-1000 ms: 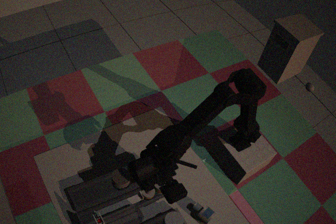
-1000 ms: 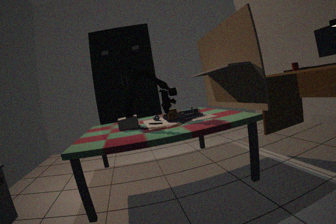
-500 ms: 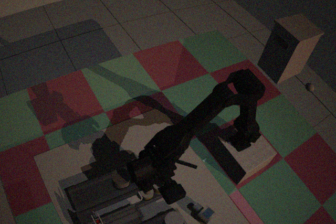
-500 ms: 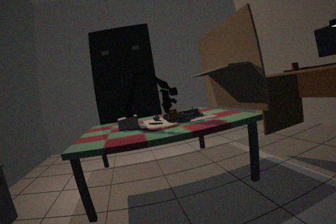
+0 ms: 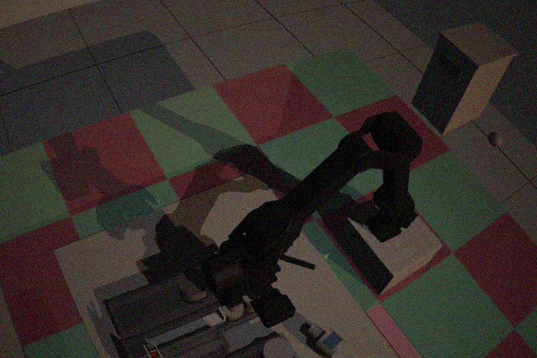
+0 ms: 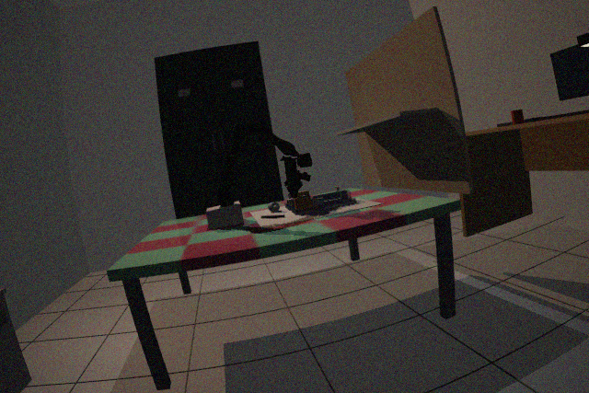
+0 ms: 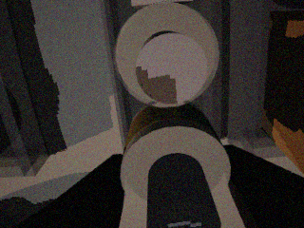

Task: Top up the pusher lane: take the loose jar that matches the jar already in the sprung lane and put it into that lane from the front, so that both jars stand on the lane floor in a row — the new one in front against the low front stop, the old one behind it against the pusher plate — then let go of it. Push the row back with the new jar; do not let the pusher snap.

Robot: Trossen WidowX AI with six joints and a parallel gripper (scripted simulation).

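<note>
My gripper tip is 6 cm short of the pale mat, 1 cm to the right of it and 5 cm above it. Round my gripper tip: grey lane fixture (15 cm ahead, 3 cm to the left, 3 cm below); then black rod (13 cm behind, 7 cm to the right, 5 cm below); then red-marked part (23 cm ahead, 4 cm to the left, 2 cm above).
</note>
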